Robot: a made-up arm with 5 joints.
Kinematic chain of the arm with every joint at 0, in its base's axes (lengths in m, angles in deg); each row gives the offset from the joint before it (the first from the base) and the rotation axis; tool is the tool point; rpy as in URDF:
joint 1: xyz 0.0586 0 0.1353 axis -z
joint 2: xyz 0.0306 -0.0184 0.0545 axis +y
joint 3: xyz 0.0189 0 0.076 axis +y
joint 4: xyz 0.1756 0 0.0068 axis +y
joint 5: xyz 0.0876 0.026 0 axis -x
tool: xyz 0 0 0 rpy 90 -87.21 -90
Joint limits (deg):
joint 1: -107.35..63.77
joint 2: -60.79..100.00
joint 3: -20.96..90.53
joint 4: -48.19..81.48
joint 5: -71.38..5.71
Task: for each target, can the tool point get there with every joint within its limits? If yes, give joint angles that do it. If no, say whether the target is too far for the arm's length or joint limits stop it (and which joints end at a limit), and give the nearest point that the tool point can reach.
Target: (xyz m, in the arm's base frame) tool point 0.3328 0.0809 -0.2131
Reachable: no: too far | nearest point 0.2518 0.0570 -0.0799 | short by 0.158 m
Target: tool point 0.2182 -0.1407 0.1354
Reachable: yes | joints 43.46 -15.68 33.18 62.73 -52.34
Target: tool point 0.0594 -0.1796 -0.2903
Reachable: no: too far | nearest point 0.1258 -0.1193 -0.1031 | short by 0.208 m
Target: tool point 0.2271 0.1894 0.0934
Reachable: yes | joints -46.63 11.18 43.83 -36.82 -64.57
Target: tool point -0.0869 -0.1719 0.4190
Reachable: no: joint limits stop it (at a limit: joint 2, joint 3, joint 4) | nearest point 0.0168 -0.0494 0.4853 | short by 0.174 m
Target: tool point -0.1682 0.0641 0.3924
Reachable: no: joint limits stop it (at a limit: joint 2, joint 3) | nearest point -0.0626 0.0343 0.2524 | short by 0.178 m
